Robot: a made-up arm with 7 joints.
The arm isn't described. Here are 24 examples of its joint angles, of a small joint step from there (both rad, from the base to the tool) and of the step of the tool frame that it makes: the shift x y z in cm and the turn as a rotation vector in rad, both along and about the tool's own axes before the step.
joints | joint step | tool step
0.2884 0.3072 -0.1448 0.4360 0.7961 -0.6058 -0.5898 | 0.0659 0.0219 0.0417 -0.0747 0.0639 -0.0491 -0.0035 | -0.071 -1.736 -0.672 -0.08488 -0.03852 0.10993
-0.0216 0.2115 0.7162 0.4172 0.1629 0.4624 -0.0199 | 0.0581 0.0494 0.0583 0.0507 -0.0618 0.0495 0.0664 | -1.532 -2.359 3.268 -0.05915 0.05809 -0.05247
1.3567 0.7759 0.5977 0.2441 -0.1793 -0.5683 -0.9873 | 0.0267 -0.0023 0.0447 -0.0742 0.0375 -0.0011 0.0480 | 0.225 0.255 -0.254 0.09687 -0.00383 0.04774
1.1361 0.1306 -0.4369 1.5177 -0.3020 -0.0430 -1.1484 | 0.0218 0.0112 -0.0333 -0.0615 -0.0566 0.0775 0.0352 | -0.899 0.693 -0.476 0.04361 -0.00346 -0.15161
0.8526 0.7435 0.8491 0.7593 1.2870 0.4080 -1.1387 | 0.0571 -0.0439 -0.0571 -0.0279 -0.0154 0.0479 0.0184 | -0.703 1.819 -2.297 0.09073 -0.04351 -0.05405
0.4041 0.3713 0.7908 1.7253 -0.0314 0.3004 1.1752 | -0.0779 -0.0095 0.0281 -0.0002 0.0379 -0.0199 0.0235 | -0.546 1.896 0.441 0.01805 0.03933 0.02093
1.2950 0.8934 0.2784 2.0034 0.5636 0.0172 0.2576 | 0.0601 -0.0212 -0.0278 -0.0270 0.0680 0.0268 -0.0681 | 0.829 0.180 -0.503 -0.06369 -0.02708 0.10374
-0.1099 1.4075 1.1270 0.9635 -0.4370 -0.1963 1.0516 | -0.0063 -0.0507 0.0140 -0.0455 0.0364 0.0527 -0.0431 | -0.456 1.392 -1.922 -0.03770 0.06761 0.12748
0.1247 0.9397 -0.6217 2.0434 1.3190 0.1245 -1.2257 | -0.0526 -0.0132 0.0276 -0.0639 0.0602 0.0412 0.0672 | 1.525 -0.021 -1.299 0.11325 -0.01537 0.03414
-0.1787 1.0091 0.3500 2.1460 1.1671 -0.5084 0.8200 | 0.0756 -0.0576 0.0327 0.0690 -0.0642 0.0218 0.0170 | -0.447 -1.273 -0.918 0.00963 0.00358 -0.14738
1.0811 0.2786 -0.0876 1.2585 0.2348 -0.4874 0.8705 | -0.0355 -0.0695 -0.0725 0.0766 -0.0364 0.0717 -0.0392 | -1.850 -1.459 -3.107 -0.02261 0.08126 0.02568
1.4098 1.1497 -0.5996 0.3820 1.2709 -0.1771 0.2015 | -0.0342 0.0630 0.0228 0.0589 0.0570 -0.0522 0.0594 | 0.947 -0.775 1.996 -0.07597 0.05774 -0.05858
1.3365 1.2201 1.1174 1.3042 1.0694 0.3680 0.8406 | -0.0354 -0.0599 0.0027 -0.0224 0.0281 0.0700 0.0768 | 1.167 2.600 0.332 0.00699 0.10218 0.11248
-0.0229 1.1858 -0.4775 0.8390 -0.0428 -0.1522 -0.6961 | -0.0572 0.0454 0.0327 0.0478 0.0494 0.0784 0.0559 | 1.349 0.042 0.168 0.07972 0.02059 -0.02405
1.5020 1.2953 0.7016 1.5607 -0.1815 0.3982 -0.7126 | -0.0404 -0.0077 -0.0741 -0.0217 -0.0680 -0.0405 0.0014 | -2.129 1.822 0.786 -0.04277 0.04459 -0.12756
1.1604 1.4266 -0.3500 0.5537 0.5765 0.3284 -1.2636 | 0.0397 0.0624 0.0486 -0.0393 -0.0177 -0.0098 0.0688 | 2.661 -2.529 -1.858 0.02880 -0.00865 0.06224
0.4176 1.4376 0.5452 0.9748 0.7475 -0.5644 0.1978 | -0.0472 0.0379 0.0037 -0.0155 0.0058 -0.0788 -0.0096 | 0.297 -0.396 0.002 -0.03299 0.00259 -0.07283
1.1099 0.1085 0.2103 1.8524 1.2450 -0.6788 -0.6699 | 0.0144 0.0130 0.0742 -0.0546 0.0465 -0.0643 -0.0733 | 0.512 -1.007 -0.361 -0.15116 -0.07062 0.06230
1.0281 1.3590 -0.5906 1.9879 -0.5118 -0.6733 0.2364 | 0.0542 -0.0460 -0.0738 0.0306 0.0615 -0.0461 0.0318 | 0.541 -0.521 -0.736 -0.13212 -0.01998 -0.00389
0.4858 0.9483 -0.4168 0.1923 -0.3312 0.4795 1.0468 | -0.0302 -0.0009 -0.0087 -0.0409 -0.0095 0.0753 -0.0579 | 1.031 0.064 -1.711 0.05976 -0.00834 0.13030
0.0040 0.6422 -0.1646 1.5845 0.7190 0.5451 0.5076 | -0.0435 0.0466 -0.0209 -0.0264 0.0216 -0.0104 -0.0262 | 0.712 1.381 0.224 0.04258 -0.02857 0.06820
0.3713 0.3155 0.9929 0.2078 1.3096 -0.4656 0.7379 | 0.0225 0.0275 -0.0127 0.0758 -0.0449 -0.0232 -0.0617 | -1.199 -1.406 -2.473 -0.01364 0.03526 -0.06557
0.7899 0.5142 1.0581 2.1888 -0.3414 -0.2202 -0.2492 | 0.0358 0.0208 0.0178 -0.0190 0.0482 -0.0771 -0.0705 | 0.346 0.620 -0.495 -0.10935 -0.07243 0.06748
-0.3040 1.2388 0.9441 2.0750 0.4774 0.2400 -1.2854 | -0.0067 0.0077 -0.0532 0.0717 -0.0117 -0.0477 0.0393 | -0.191 0.298 1.389 -0.02384 0.15162 -0.00215
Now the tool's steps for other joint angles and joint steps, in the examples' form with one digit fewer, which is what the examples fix.
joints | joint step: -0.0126 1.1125 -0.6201 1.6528 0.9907 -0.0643 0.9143 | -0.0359 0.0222 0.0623 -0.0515 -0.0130 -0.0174 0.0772
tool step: -0.44 0.82 1.46 0.0280 -0.0113 -0.0026
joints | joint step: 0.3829 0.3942 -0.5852 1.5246 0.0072 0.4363 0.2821 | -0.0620 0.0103 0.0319 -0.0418 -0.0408 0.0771 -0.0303
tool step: 0.05 1.56 -1.49 0.1327 -0.0301 0.1155
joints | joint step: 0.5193 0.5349 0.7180 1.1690 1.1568 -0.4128 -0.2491 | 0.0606 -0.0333 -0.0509 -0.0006 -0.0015 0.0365 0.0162
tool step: -0.61 1.99 -1.26 0.0678 0.0403 0.0477
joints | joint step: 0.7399 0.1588 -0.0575 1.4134 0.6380 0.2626 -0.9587 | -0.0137 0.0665 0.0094 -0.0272 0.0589 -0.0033 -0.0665
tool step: 1.76 -1.28 -0.25 -0.0094 -0.0996 0.0451
